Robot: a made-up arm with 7 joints. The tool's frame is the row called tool. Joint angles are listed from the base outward. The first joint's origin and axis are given. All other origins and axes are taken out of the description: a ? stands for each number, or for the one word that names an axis. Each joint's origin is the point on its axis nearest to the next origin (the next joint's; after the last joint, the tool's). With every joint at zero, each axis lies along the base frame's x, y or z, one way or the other. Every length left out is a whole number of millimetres.
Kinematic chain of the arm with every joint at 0, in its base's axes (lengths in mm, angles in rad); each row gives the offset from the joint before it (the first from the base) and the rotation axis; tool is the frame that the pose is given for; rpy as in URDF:
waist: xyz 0 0 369 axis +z
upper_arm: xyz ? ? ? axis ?
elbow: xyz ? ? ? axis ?
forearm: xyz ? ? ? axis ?
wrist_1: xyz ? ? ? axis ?
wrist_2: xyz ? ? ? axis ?
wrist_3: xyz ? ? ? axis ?
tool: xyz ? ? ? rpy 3.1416 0 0
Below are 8 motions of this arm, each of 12 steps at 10 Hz.
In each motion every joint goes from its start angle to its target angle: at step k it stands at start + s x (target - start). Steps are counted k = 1, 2, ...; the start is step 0. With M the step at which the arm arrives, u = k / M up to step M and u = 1 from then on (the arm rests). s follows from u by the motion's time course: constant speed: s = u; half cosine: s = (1 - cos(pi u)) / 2; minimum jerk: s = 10 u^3 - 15 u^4 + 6 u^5.
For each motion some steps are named. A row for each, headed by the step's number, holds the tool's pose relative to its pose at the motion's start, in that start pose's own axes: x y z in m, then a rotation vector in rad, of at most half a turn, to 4 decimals.
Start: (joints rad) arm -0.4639 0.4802 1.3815 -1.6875 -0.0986 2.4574 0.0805
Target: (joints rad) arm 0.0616 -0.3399 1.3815 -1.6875 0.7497 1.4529 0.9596
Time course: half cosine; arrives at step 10
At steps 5, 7, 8, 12:
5: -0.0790 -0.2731 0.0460 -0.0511 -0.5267 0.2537
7: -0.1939 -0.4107 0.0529 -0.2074 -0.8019 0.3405
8: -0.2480 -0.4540 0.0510 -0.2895 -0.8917 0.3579
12: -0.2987 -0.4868 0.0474 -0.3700 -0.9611 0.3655

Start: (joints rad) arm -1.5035 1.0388 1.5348 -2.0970 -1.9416 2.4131 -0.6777
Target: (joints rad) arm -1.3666 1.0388 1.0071 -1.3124 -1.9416 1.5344 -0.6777
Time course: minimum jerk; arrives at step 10
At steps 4, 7, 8, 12:
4: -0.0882 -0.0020 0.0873 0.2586 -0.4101 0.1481
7: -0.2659 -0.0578 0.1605 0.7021 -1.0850 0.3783
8: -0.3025 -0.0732 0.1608 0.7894 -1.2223 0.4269
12: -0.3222 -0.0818 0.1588 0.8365 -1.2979 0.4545

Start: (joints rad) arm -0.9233 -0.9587 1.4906 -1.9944 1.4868 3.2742 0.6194
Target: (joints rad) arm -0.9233 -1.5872 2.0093 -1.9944 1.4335 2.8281 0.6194
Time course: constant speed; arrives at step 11
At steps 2, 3, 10, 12:
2: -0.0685 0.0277 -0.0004 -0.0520 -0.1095 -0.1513
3: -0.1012 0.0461 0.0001 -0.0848 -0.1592 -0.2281
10: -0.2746 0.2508 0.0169 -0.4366 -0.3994 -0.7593
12: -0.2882 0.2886 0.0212 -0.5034 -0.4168 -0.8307

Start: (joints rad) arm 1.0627 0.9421 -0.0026 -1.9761 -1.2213 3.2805 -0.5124
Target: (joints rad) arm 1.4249 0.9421 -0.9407 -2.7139 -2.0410 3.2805 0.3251
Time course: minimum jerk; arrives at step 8
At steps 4, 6, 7, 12:
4: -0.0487 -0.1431 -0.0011 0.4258 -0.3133 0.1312
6: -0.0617 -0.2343 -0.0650 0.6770 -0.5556 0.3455
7: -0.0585 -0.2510 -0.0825 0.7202 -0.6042 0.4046
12: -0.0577 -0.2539 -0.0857 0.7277 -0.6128 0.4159

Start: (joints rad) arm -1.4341 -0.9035 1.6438 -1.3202 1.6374 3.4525 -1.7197
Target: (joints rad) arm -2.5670 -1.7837 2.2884 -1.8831 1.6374 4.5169 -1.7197
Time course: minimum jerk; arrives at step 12
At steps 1, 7, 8, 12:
1: -0.0021 -0.0028 0.0010 -0.0042 -0.0068 -0.0063
7: -0.4356 -0.2360 0.0344 -0.4243 -0.8208 -1.0058
8: -0.5393 -0.2513 -0.0061 -0.4418 -0.9590 -1.2637
12: -0.6737 -0.2594 -0.1064 -0.3760 -1.1282 -1.6744

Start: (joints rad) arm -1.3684 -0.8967 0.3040 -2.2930 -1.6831 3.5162 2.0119
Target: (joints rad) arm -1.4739 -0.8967 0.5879 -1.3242 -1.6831 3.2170 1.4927
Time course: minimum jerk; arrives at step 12
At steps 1, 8, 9, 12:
1: 0.0009 -0.0008 0.0000 0.0004 0.0044 -0.0054
8: 0.1003 -0.1550 -0.0502 0.0045 0.7266 -0.6949
9: 0.1069 -0.1772 -0.0655 -0.0047 0.8318 -0.7612
12: 0.1114 -0.1984 -0.0822 -0.0162 0.9354 -0.8180

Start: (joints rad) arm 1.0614 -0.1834 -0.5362 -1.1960 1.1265 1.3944 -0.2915
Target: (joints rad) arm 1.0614 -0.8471 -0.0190 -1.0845 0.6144 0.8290 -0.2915
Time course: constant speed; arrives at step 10
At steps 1, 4, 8, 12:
1: -0.0167 -0.0406 -0.0055 -0.0005 -0.0600 -0.0759
4: -0.0893 -0.1582 -0.0232 -0.0487 -0.2244 -0.3013
8: -0.2347 -0.2896 -0.0440 -0.2170 -0.3955 -0.5736
12: -0.3238 -0.3382 -0.0502 -0.3401 -0.4545 -0.6872

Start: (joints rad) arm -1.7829 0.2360 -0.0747 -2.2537 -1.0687 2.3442 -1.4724
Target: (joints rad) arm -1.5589 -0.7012 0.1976 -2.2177 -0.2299 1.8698 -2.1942
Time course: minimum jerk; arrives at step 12
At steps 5, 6, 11, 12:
5: -0.0170 -0.0731 -0.1443 -0.1486 0.0171 0.0104
6: -0.0112 -0.1190 -0.2004 -0.2343 0.0375 -0.0126
11: 0.0572 -0.3024 -0.3245 -0.5834 0.0880 -0.2234
12: 0.0582 -0.3044 -0.3252 -0.5874 0.0881 -0.2266

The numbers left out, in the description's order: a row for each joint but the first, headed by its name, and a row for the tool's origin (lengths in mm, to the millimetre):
upper_arm: xyz 0 0 0, axis +y
elbow: xyz 0 0 393, axis +z
forearm: xyz 72 0 0, axis -y
wrist_1: xyz -60 0 279, axis +z
wrist_2: xyz 0 0 0, axis -y
wrist_3: xyz 103 0 0, axis -z
tool: xyz 0 0 0

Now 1 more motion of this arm.
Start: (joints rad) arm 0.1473 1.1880 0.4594 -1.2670 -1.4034 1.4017 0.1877
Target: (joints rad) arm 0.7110 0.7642 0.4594 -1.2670 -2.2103 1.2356 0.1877
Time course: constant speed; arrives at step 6
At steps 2, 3, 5, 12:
2: -0.0553 0.0088 -0.1443 -0.4054 0.1695 0.1335
3: -0.0941 0.0066 -0.2147 -0.5930 0.2572 0.2237
5: -0.1948 -0.0101 -0.3449 -0.9284 0.4368 0.4523
12: -0.2564 -0.0236 -0.4019 -1.0721 0.5274 0.5911

